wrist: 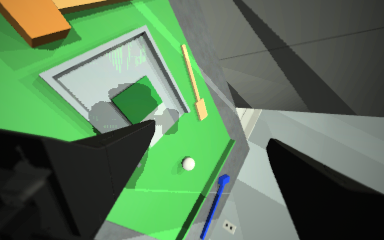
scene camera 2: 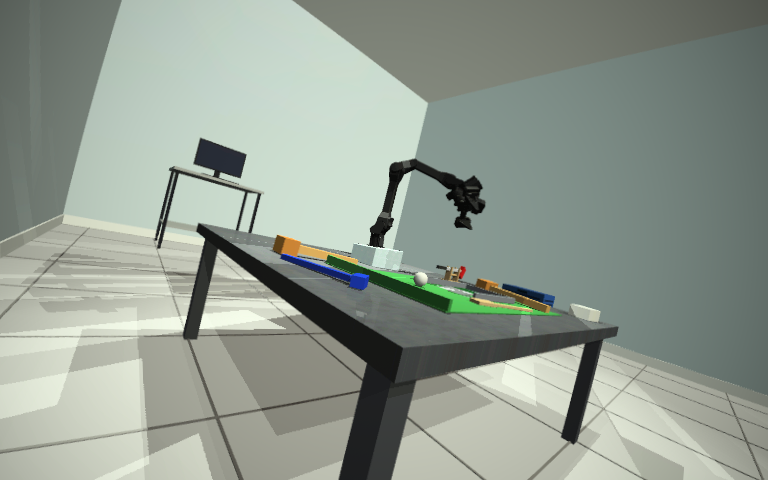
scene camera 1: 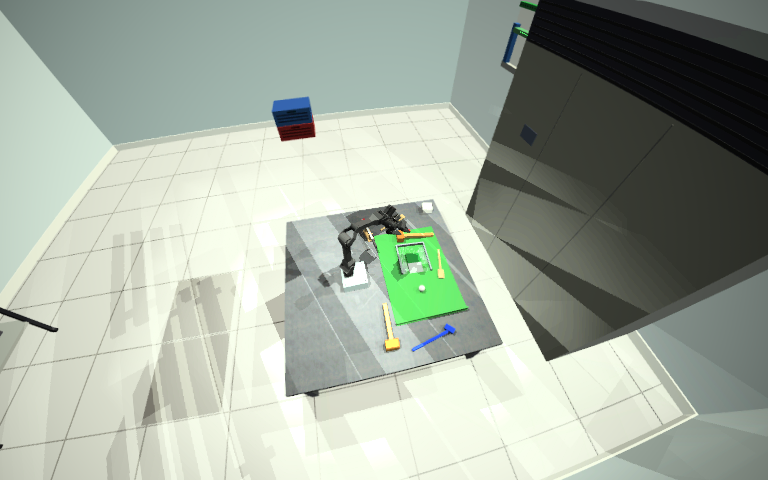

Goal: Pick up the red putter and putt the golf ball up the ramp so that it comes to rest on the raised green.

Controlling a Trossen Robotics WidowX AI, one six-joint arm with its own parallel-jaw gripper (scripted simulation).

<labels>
same spot on green mat: (scene camera 1: 407, 301) = (wrist: 172, 200)
</labels>
